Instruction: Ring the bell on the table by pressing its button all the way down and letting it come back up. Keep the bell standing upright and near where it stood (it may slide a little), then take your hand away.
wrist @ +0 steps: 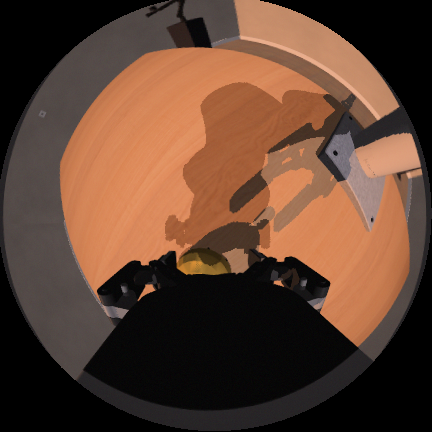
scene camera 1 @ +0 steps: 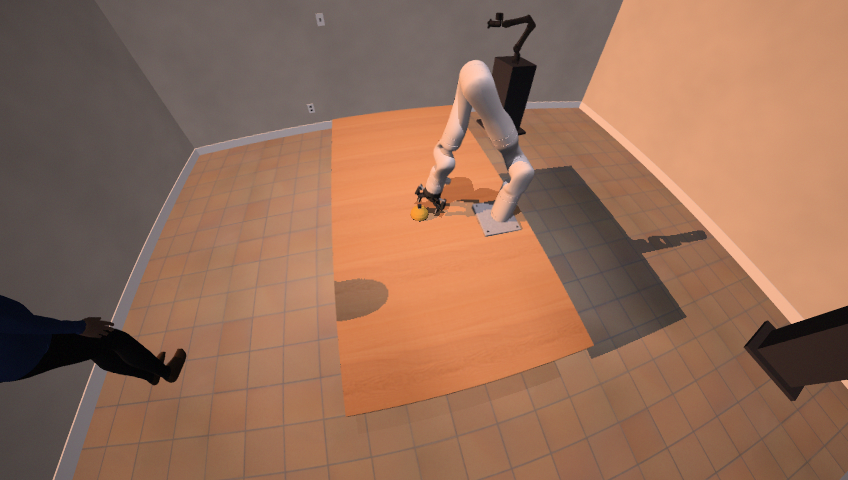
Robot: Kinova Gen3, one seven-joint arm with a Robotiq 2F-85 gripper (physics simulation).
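Seen in the pictures: gripper, fingertip midpoint: [wrist: 211, 258] [scene camera 1: 427, 206]; arm's base, link origin: [wrist: 365, 155] [scene camera 1: 500, 214].
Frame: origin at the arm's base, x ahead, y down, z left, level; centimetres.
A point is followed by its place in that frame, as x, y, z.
Note:
A yellow, dome-shaped bell [scene camera 1: 419, 214] @[36.0, -1.9, -12.7] [wrist: 204, 265] @[32.1, -1.9, -16.0] stands upright on the wooden table [scene camera 1: 416, 339] @[57.9, 1.6, 37.8] [wrist: 115, 150] @[27.8, 1.6, -47.6]. A small dark spot at its top shows in the scene view; whether the button is up or down is too small to tell. My gripper [scene camera 1: 430, 199] @[30.7, -1.9, -15.8] [wrist: 211, 258] @[30.7, -1.9, -15.8] is open, with nothing held. It is low over the table, close to the bell on its robot-base side. In the wrist view the bell shows between the spread fingers, nearer the left one, and its lower part is hidden behind the gripper body. Contact cannot be told.
My arm's base plate [scene camera 1: 486, 227] @[10.1, 0.2, 4.2] [wrist: 367, 200] @[8.9, 0.1, 3.0] is fixed at the table's right edge. A dark pedestal [scene camera 1: 516, 89] [wrist: 187, 34] with a small dark arm stands beyond the table's far end. Another dark pedestal [scene camera 1: 812, 350] is at right. A person [scene camera 1: 47, 342] is at lower left, off the table.

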